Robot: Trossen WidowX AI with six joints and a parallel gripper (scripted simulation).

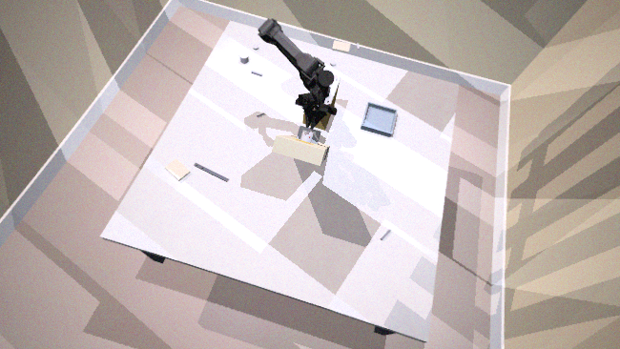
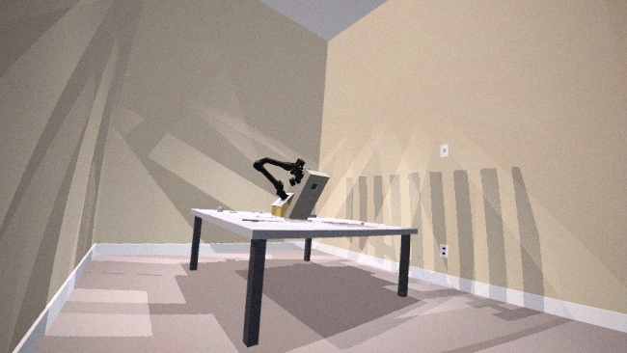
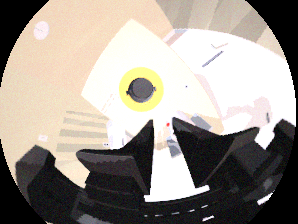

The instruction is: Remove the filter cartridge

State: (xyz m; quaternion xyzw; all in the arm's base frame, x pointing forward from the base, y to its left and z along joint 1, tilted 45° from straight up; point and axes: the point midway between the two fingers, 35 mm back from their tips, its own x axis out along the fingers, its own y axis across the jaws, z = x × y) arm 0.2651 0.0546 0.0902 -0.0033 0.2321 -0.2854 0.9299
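The filter cartridge is 6 cm below my gripper tip and 1 cm behind it. Round my gripper tip: tray: 32 cm behind, 31 cm to the left, 27 cm below.
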